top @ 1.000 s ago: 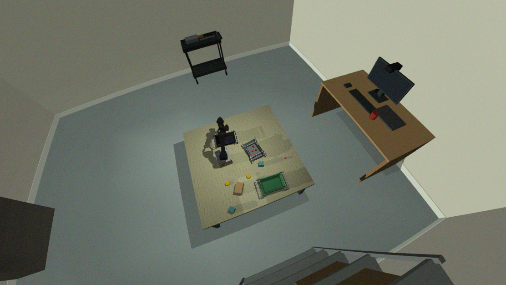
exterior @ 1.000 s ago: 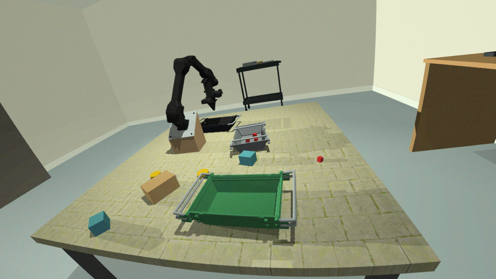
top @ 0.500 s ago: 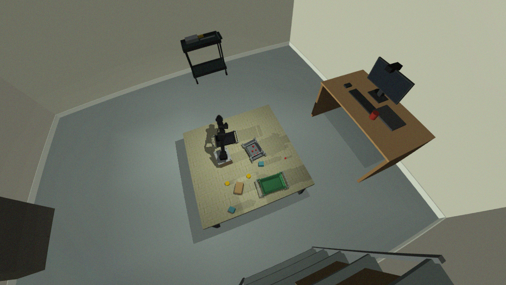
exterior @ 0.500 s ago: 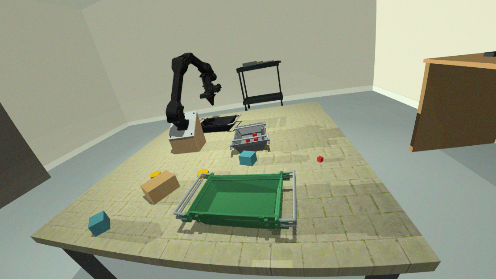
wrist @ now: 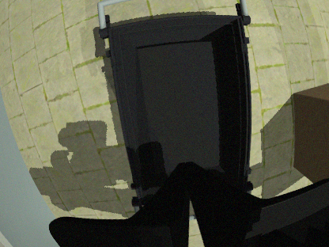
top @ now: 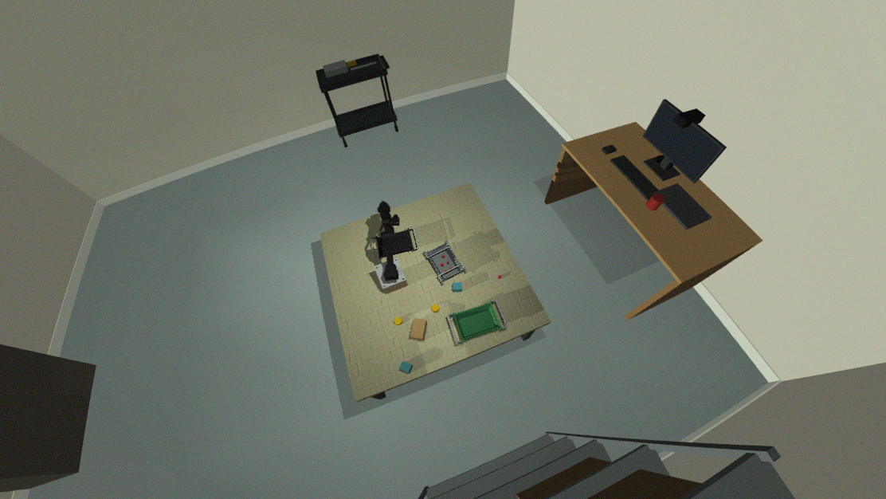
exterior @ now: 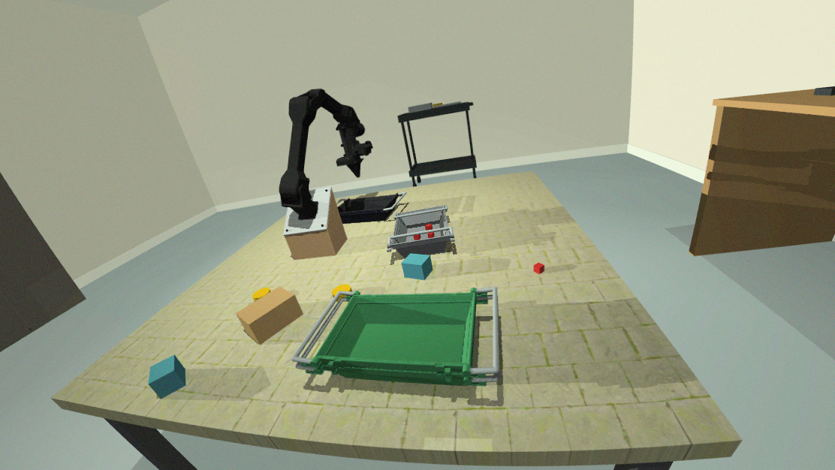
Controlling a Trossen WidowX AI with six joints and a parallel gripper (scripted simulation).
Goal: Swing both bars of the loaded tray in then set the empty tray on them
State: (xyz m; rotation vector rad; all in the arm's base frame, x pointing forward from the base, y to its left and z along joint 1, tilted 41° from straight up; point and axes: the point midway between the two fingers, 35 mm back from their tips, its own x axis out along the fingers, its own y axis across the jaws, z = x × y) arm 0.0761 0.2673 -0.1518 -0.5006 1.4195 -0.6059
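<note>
My gripper tip is now 2 cm to the left of the black tray and 13 cm above it. Also, from my gripper tip: tan box: 2 cm behind, 68 cm to the right, 14 cm below.
</note>
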